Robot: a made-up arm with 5 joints.
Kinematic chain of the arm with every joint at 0, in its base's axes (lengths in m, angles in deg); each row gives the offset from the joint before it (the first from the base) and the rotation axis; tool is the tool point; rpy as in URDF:
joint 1: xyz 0 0 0.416 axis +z
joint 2: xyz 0 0 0 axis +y
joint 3: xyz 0.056 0 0.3 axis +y
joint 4: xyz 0.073 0 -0.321 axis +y
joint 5: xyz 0.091 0 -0.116 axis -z
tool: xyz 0 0 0 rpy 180 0 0
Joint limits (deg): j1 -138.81..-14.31 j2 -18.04..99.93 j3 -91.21..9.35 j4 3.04..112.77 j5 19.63..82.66
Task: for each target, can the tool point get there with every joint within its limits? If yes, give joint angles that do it. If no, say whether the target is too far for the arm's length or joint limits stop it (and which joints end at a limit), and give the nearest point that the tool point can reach.
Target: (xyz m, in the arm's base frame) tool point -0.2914 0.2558 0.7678
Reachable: no: joint limits stop it (at a limit: joint 2, joint 3) | nearest point -0.1014 0.0890 0.4601 | short by 0.398 m
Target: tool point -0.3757 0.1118 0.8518
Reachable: no: joint limits stop it (at a limit: joint 1, joint 2, joint 3, joint 4) | nearest point -0.2431 -0.2127 0.7720 | short by 0.360 m
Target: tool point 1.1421 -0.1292 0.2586
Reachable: no: too far | nearest point 0.6527 -0.1665 0.3229 | short by 0.495 m
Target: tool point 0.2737 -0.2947 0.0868
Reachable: yes | joints -47.12 54.28 -54.63 18.23 31.79
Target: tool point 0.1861 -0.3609 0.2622
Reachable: yes | joints -62.72 30.68 -61.67 78.07 42.93
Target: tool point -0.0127 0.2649 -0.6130
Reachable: no: too far | nearest point 0.1076 -0.0274 -0.1343 | short by 0.574 m
